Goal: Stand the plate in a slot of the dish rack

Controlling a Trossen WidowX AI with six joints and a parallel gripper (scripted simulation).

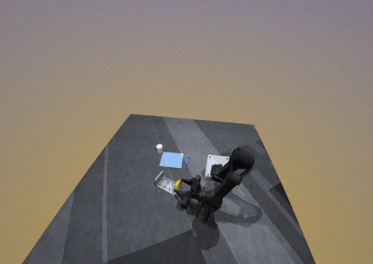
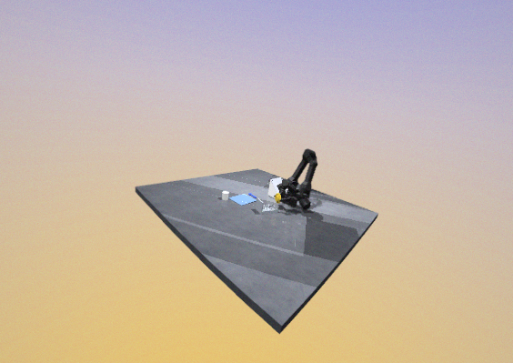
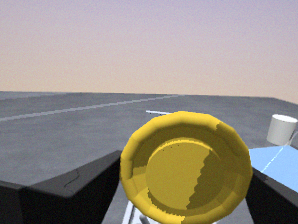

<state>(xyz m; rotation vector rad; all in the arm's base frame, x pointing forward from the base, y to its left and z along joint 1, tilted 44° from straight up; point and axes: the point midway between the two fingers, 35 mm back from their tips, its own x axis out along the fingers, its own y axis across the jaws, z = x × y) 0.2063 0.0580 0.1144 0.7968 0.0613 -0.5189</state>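
My gripper tip is 6 cm above the grey dish rack, 5 cm short of it and 3 cm to the left of it. The rest, counted from my gripper tip: yellow plate 1 cm behind; then light blue mat 24 cm to the right, 8 cm below, 5 cm ahead; then blue utensil 25 cm to the right, 8 cm below, 7 cm behind.
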